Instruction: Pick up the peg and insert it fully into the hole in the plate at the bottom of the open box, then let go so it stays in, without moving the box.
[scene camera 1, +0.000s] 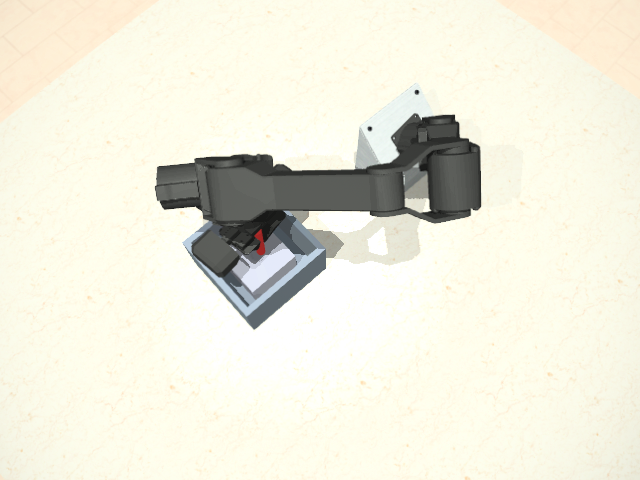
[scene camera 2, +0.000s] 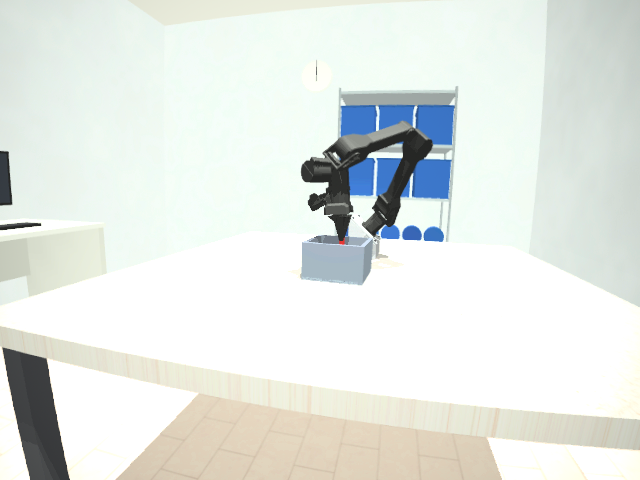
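The red peg (scene camera 1: 261, 243) (scene camera 2: 341, 242) is held in my gripper (scene camera 1: 257, 240) (scene camera 2: 341, 238), which is shut on it and points down into the open box. The blue-grey box (scene camera 1: 289, 286) (scene camera 2: 332, 263) stands on the table. In the scene camera 1 view the peg's lower part shows over the pale plate (scene camera 1: 268, 271) at the box's bottom. The hole does not show there; the gripper parts and peg cover part of the plate. In the scene camera 2 view the box's front wall hides the peg's lower end, so its depth cannot be told.
My arm (scene camera 1: 323, 191) (scene camera 2: 382, 136) reaches over the box from its metal base mount (scene camera 1: 385, 124). A dark block-shaped part (scene camera 1: 214, 252) of the gripper assembly hangs over the box's left wall. A shelf unit (scene camera 2: 455, 118) with blue bins stands behind the table (scene camera 2: 310, 330).
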